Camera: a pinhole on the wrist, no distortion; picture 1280 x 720 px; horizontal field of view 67.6 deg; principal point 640.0 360.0 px. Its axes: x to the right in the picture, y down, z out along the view. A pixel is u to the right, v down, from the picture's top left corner.
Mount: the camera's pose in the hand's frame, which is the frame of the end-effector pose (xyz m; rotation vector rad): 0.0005 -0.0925 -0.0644 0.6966 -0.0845 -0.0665
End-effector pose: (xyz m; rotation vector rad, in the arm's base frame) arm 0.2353 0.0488 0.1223 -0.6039 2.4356 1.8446
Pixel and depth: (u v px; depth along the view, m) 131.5 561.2 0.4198
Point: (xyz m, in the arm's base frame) 0.5006 0.3428 -0.1530
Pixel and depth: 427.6 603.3 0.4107
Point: 0.3736 0.3162 -0.1837
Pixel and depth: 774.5 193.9 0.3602
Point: 0.3069 0.1229 -0.2776
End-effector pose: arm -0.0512 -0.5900 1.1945 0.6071 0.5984 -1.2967
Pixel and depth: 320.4 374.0 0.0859
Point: -0.1987 -0.5888 1.2099
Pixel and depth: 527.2 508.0 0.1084
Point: -0.1984 -0.6190 1.2194
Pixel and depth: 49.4 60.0 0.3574
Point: -0.4669 -0.5639 1.4355
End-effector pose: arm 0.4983 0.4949 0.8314 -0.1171 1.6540 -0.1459
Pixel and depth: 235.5 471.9 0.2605
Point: 0.6552 0.2908 0.9878
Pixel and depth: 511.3 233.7 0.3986
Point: 0.7049 0.1284 0.9700
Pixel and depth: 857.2 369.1 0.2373
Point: 0.6138 0.2434 0.8319
